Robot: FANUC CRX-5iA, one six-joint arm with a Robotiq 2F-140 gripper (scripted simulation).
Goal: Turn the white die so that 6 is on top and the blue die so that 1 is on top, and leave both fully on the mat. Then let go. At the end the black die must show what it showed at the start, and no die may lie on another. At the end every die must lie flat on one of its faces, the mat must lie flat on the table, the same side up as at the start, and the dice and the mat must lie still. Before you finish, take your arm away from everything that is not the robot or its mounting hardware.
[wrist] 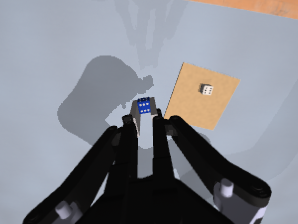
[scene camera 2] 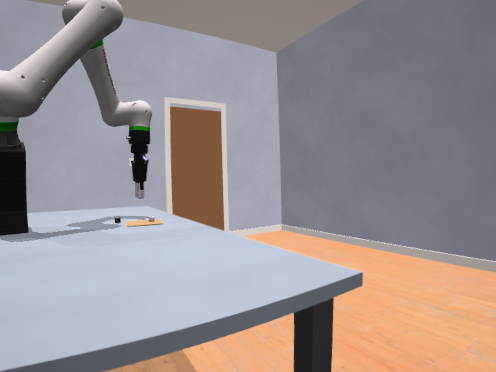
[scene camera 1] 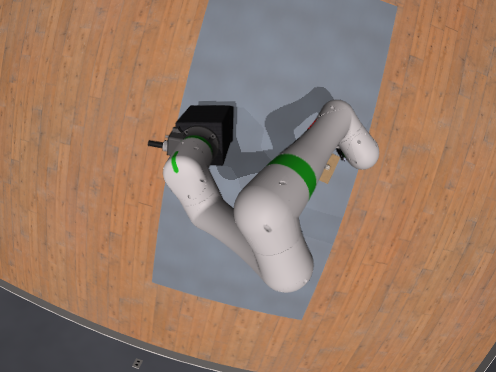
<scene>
The pictures show: my gripper and a mat.
</scene>
